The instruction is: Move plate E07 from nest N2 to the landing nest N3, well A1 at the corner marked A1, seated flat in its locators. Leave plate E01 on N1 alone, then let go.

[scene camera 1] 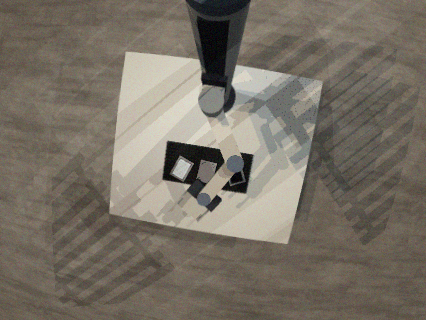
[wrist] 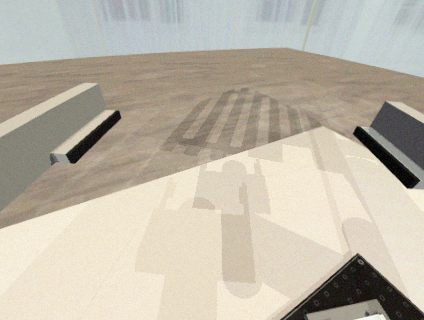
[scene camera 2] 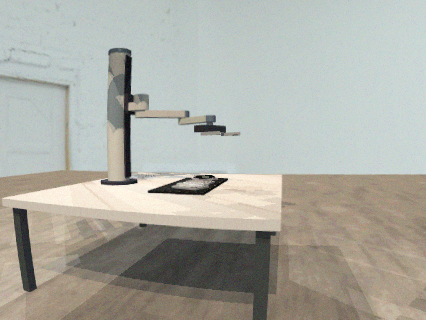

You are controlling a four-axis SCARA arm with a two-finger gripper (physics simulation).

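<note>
A white plate (scene camera 1: 182,168) sits at the left of the black deck (scene camera 1: 172,146) (scene camera 2: 161,190) (wrist: 361,277). A grey-brown plate (scene camera 1: 206,170) sits in the middle, partly beside the arm. An outlined nest (scene camera 1: 242,182) at the right shows no plate in its visible part; the arm hides some of it. Nest labels, plate names and the A1 mark cannot be read. Part of a grey nest or plate edge (wrist: 342,312) shows at the bottom of the wrist view. My gripper (scene camera 1: 191,210) (scene camera 2: 220,134) (wrist: 237,107) is open and empty, high above the table, in front of the deck.
The pale table (scene camera 1: 150,100) (scene camera 2: 235,212) (wrist: 110,250) carries the deck and the arm's column (scene camera 1: 218,40) (scene camera 2: 116,117). The arm's forearm (scene camera 1: 219,181) (scene camera 2: 197,120) reaches over the deck's right part. Shadows cross the table.
</note>
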